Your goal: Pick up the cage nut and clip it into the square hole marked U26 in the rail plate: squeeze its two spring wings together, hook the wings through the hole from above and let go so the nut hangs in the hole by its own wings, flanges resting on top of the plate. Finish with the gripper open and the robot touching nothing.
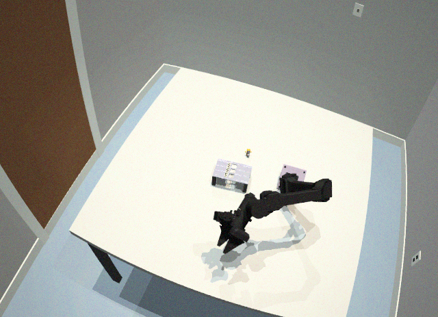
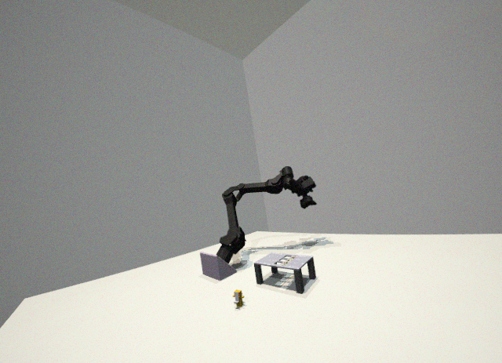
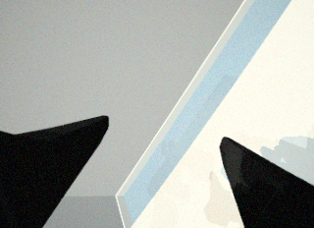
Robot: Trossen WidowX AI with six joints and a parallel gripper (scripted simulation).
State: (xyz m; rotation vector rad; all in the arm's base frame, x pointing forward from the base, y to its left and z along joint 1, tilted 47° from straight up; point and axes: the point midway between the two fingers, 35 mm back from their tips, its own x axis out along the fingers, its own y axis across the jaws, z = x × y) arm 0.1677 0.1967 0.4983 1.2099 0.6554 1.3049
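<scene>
Right now the yellow cage nut is 64 cm to the right of my gripper tip, 21 cm below it and 7 cm ahead of it.
</scene>
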